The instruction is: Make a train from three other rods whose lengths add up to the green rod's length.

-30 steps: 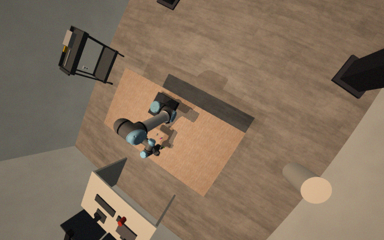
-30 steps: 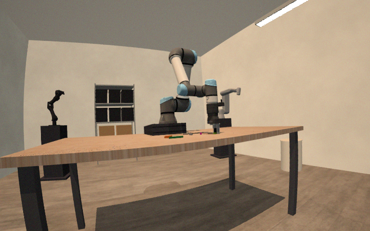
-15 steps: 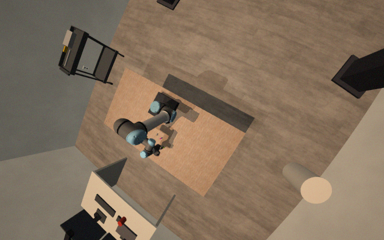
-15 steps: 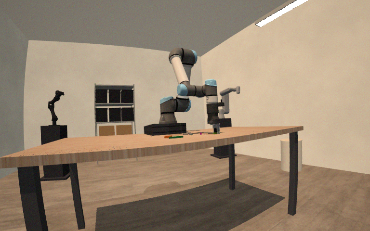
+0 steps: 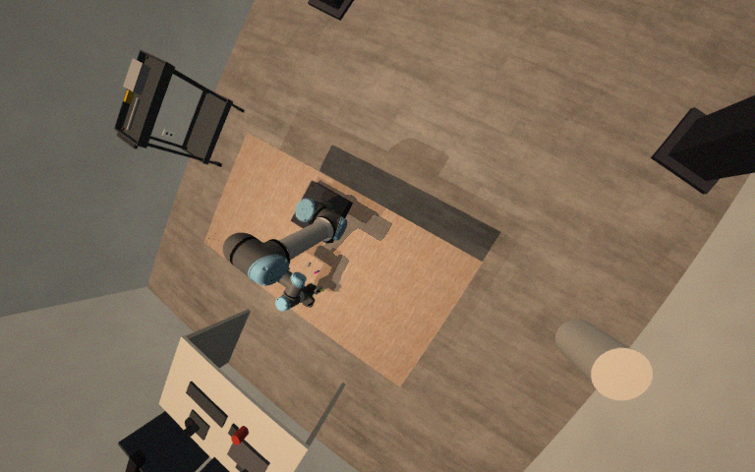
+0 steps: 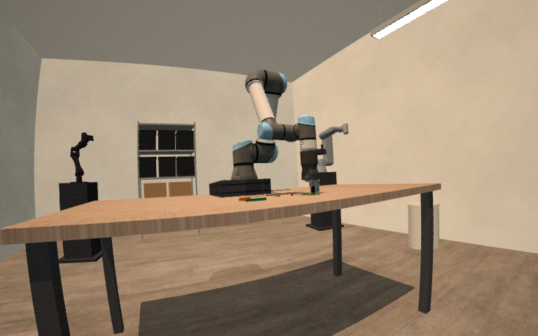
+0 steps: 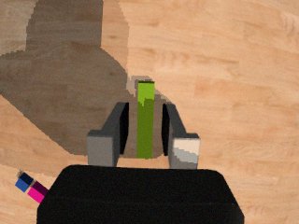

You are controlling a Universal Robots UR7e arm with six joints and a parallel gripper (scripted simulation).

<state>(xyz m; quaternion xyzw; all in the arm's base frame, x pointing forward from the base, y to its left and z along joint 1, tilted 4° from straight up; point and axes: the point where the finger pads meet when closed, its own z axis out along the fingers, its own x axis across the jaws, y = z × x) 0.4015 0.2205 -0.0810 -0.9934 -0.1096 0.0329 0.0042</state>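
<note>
Right now the lime rod is 1 cm below my hand. Also, from my hand: magenta rod: 8 cm to the right, 7 cm behind, 1 cm below; then small blue rod: 8 cm to the right, 8 cm behind, 1 cm below; then grey rod: 15 cm to the right, 7 cm behind, 1 cm below.
</note>
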